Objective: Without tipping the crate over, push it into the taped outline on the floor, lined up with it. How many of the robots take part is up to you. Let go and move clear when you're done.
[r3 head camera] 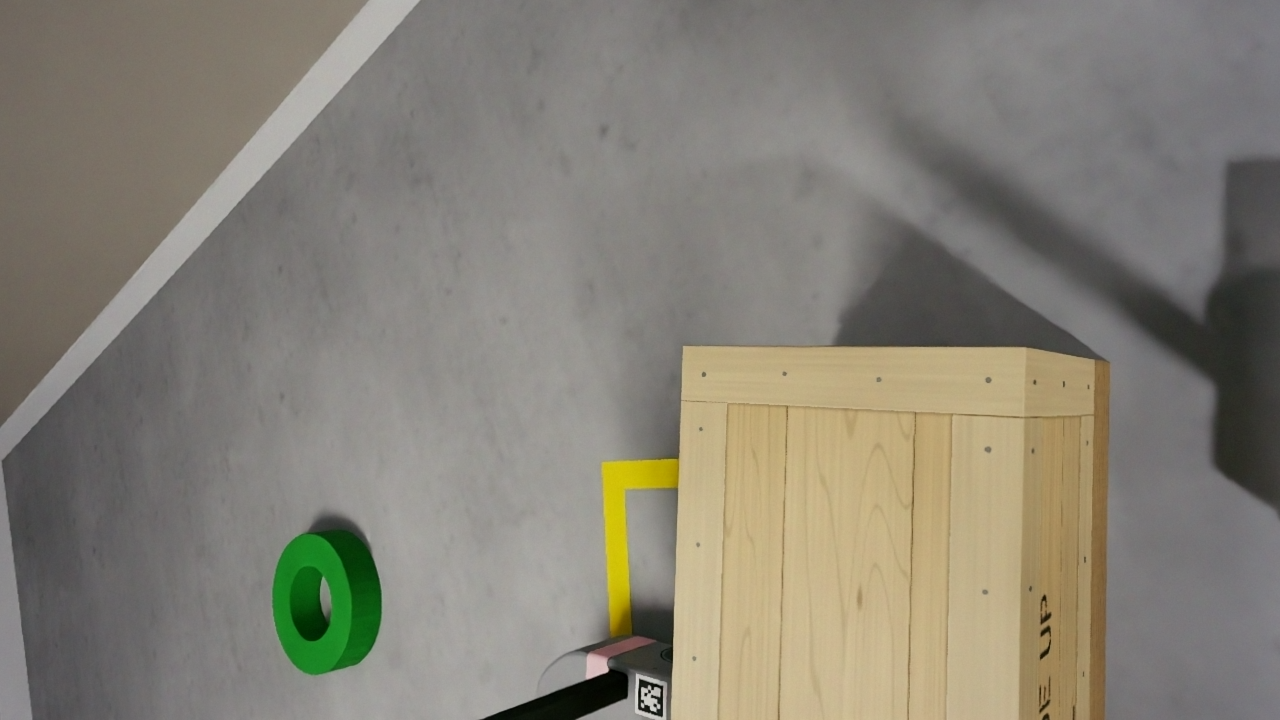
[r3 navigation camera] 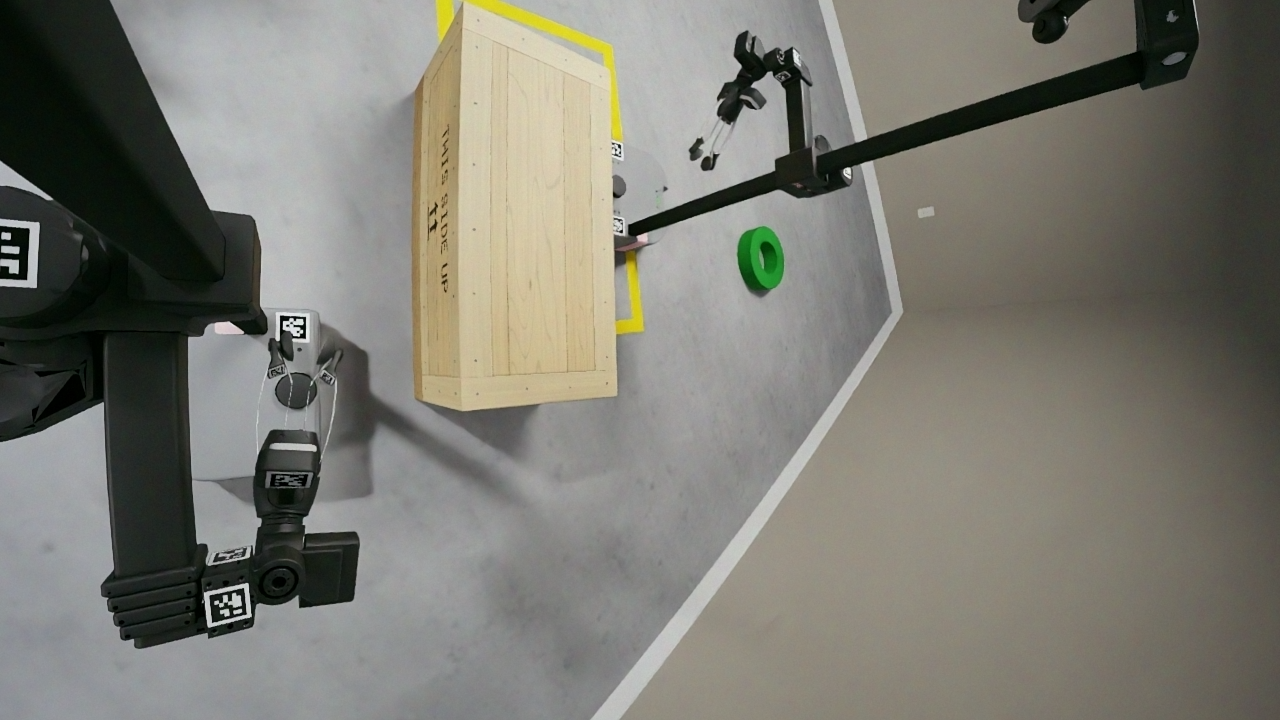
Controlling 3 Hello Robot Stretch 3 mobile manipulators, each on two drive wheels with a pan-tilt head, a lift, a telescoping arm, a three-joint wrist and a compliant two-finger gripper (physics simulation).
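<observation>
The large wooden crate [r3 head camera: 850, 537] [r3 navigation camera: 537, 214] stands upright and covers much of the yellow taped outline [r3 head camera: 616, 555] [r3 navigation camera: 635, 291]. Tape shows past its far side and at its upper end in the navigation view; its base on the far side is hidden. My gripper (r3) [r3 navigation camera: 304, 360] is open and empty, on the near side, apart from the crate. Another robot's base [r3 head camera: 617, 658] [r3 navigation camera: 644, 192] is close against the far side, over the tape line. Its gripper [r3 navigation camera: 702, 154] looks open and empty, away from the crate; I cannot tell whether it is r1 or r2.
A green ring [r3 head camera: 359, 608] [r3 navigation camera: 748, 261] lies on the floor beyond the outline. The other robot's mast [r3 head camera: 563, 698] [r3 navigation camera: 975, 105] rises beside it. White baseboards [r3 head camera: 223, 179] [r3 navigation camera: 760, 510] run along the walls. My base [r3 navigation camera: 223, 420] is on the near side of the crate.
</observation>
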